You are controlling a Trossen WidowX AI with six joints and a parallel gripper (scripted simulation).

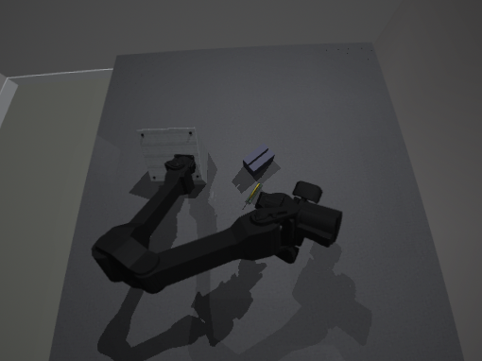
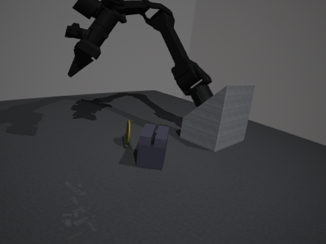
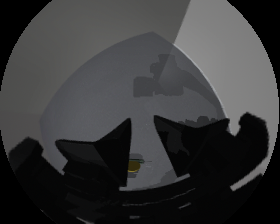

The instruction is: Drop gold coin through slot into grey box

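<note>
Right now my gripper tip is 13 cm past the gold coin, 13 cm above it and 12 cm to the right of it.
</note>
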